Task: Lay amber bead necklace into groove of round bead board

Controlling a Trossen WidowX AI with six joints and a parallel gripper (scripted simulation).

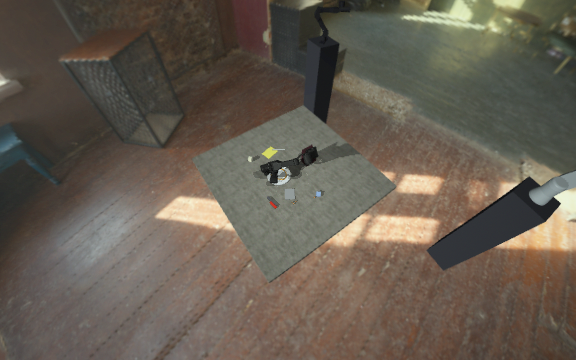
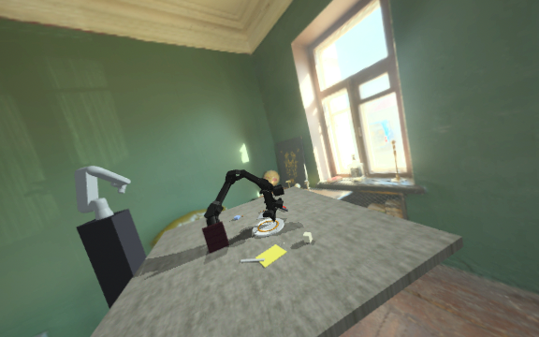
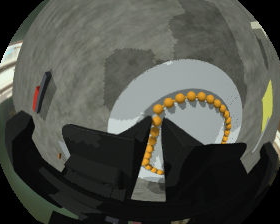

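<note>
My gripper tip is 50 mm past the board, 20 mm to the left of it and 10 mm above it. Also, from my gripper tip: red tool: 120 mm ahead, 190 mm to the left, 10 mm below; then grey square: 40 mm behind, 180 mm to the left, 10 mm below; then small white cube: 90 mm ahead, 290 mm to the right.
</note>
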